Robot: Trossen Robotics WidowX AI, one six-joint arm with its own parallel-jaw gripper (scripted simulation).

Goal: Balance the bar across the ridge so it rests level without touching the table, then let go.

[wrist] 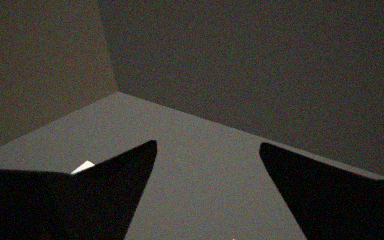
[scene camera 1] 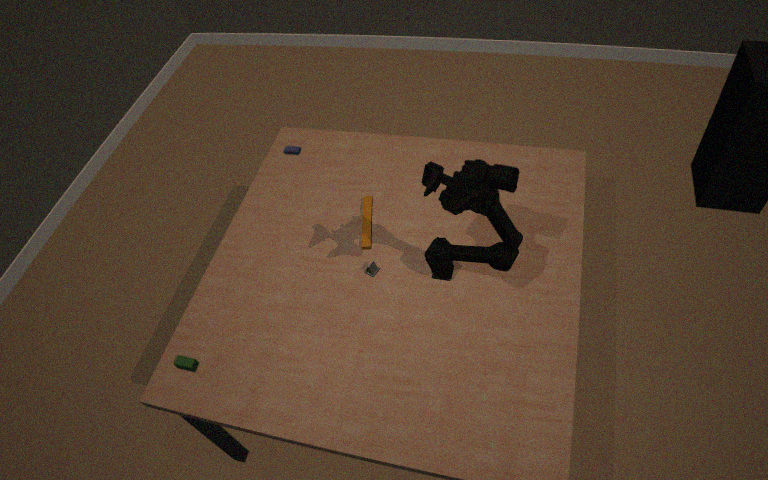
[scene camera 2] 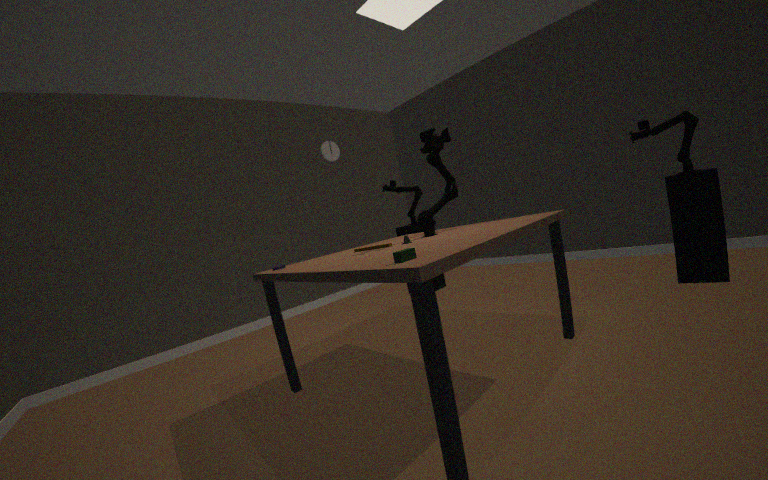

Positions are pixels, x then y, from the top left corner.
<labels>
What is my gripper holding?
Nothing.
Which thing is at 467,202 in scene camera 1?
My gripper.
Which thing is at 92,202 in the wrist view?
My gripper.
</labels>
